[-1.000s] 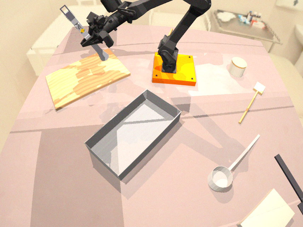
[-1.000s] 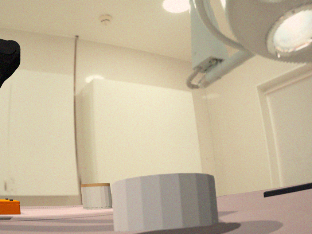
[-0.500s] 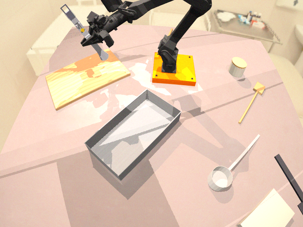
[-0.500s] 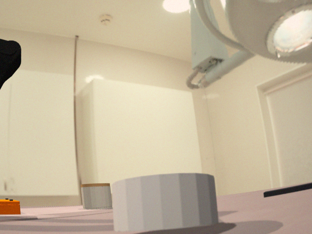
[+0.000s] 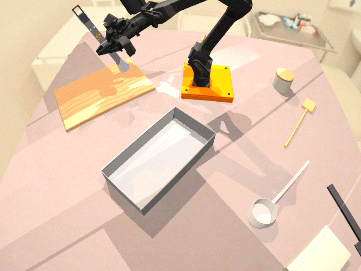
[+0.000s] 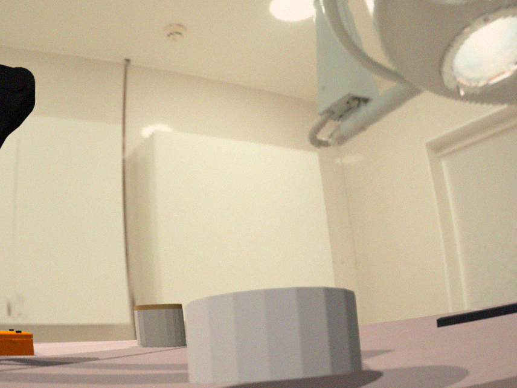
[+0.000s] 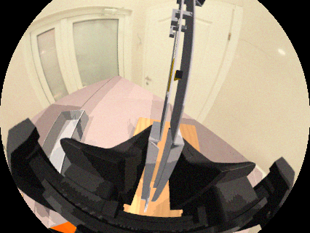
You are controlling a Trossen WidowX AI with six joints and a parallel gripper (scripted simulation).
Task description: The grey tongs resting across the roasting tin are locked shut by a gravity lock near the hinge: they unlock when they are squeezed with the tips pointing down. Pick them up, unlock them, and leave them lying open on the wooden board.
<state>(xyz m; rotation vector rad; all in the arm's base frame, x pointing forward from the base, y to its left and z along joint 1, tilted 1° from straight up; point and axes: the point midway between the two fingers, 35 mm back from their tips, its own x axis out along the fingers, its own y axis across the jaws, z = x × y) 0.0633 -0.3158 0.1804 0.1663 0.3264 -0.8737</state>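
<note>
Now: the wooden board 19 cm below my gripper tip, 4 cm to the right of it and 2 cm behind it. Round my gripper tip: lidded jar: 68 cm to the left, 16 cm below, 16 cm behind; then grey roasting tin: 25 cm ahead, 24 cm to the left, 17 cm below; then yellow lock piece: 6 cm above, 1 cm to the left, 1 cm behind.
</note>
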